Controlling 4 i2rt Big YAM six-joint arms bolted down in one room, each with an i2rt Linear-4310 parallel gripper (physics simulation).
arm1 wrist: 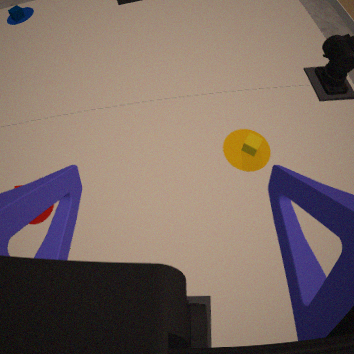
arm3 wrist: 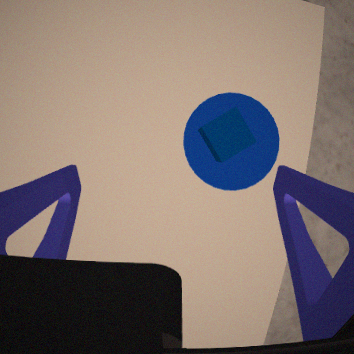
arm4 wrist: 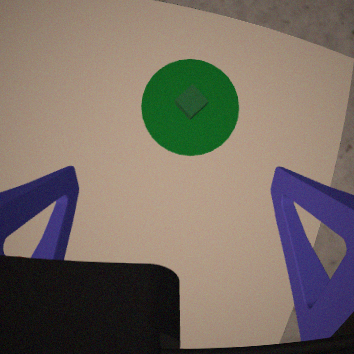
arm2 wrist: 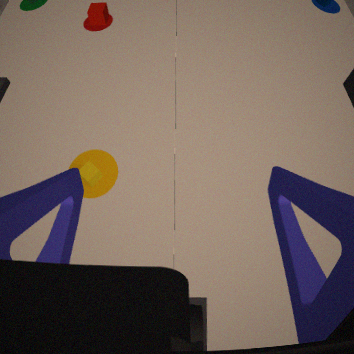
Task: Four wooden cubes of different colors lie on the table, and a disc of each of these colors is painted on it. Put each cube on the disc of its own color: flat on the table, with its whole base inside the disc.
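Note:
The yellow cube [arm1 wrist: 251, 144] [arm2 wrist: 91, 172] lies flat inside the yellow disc [arm1 wrist: 234, 156] [arm2 wrist: 108, 176]. The blue cube [arm3 wrist: 227, 135] [arm1 wrist: 16, 13] lies flat inside the blue disc [arm3 wrist: 230, 176] [arm1 wrist: 28, 16]. The green cube [arm4 wrist: 192, 101] lies flat inside the green disc [arm4 wrist: 190, 140]. The red cube [arm2 wrist: 98, 11] stands on the red disc [arm2 wrist: 97, 26] [arm1 wrist: 42, 215]; its far base edge is hidden. The arm1 gripper [arm1 wrist: 176, 172], arm2 gripper [arm2 wrist: 175, 172], arm3 gripper [arm3 wrist: 177, 172] and arm4 gripper [arm4 wrist: 175, 172] are open and empty, above the table.
A black arm base [arm1 wrist: 334, 82] stands on a dark plate at the right in the arm1 view. Dark parts show at the left and right edges of the arm2 view. The table's edge and grey floor [arm3 wrist: 337, 100] [arm4 wrist: 320, 25] show in the arm3 and arm4 views.

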